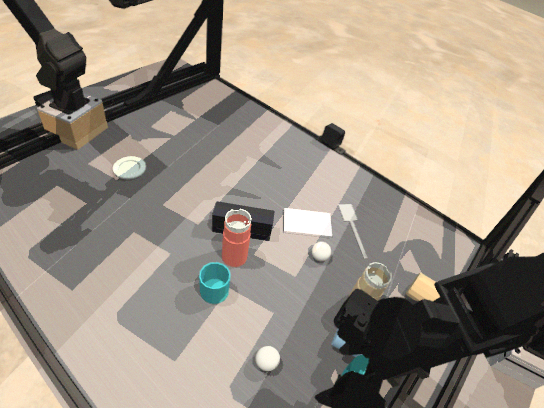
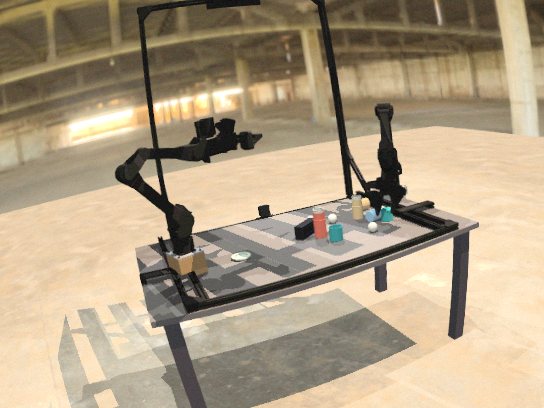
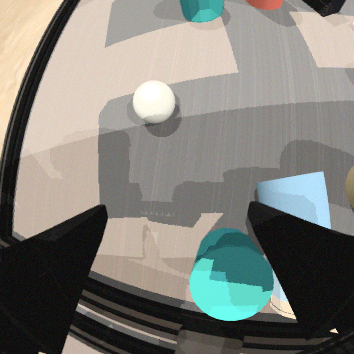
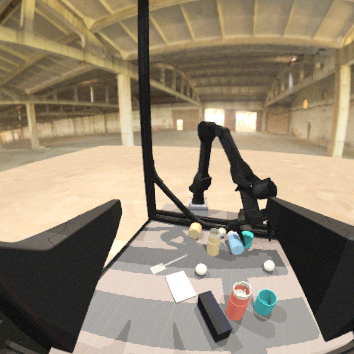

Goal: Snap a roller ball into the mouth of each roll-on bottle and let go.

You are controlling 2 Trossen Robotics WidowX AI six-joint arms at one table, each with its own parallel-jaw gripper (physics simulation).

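Where they show: left gripper, fingertip midpoint: (image 1: 330,374) (image 2: 384,214) (image 3: 178,210) (image 4: 256,243); right gripper, fingertip midpoint: (image 2: 254,135) (image 4: 194,205); left arm's base at its link origin: (image 1: 541,341) (image 4: 197,200); right arm's base at its link origin: (image 1: 69,103) (image 2: 184,251).
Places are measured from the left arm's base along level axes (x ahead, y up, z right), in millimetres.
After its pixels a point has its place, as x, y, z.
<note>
A red bottle (image 1: 235,248) {514, -2, -118} (image 2: 320,225) {538, -8, -117} (image 4: 238,304) {547, 15, -92} and a tan bottle (image 1: 371,285) {295, 24, -75} (image 2: 357,207) {307, -8, -72} (image 4: 213,244) {316, -6, -53} stand upright, mouths open. A blue bottle (image 2: 370,215) {308, -29, -148} (image 3: 299,197) {296, -14, -146} (image 4: 235,243) {300, -14, -134} lies on its side, partly hidden by the left gripper. One white ball (image 1: 267,358) {381, -23, -240} (image 2: 372,227) {394, -36, -245} (image 3: 154,101) {373, -26, -228} (image 4: 269,265) {393, -27, -229} rests near the front edge, another ball (image 1: 321,251) {393, -26, -21} (image 2: 332,218) {405, -35, -23} (image 4: 201,269) {407, -28, -12} lies near the white slab, and a third ball (image 4: 222,232) {213, -32, -100} is behind the tan bottle. My left gripper (image 1: 331,374) {294, -19, -215} (image 3: 178,210) {294, -19, -215} is open and empty above the table beside the blue bottle. My right gripper (image 2: 256,138) {678, 342, 16} is open, empty and raised high.
A teal cup (image 1: 214,285) {521, -57, -168} (image 2: 336,233) {529, -27, -195} (image 4: 265,303) {506, -57, -188} stands by the red bottle. Another teal piece (image 3: 231,282) {253, -11, -187} is near the left fingers. A black block (image 4: 214,316) {563, -8, -39}, white slab (image 1: 307,222) {448, -52, 48}, spatula (image 1: 348,212) {388, -56, 129}, pale plate (image 1: 129,167) {834, -53, -39} and tan cylinder (image 1: 422,288) {209, -15, -1} lie around.
</note>
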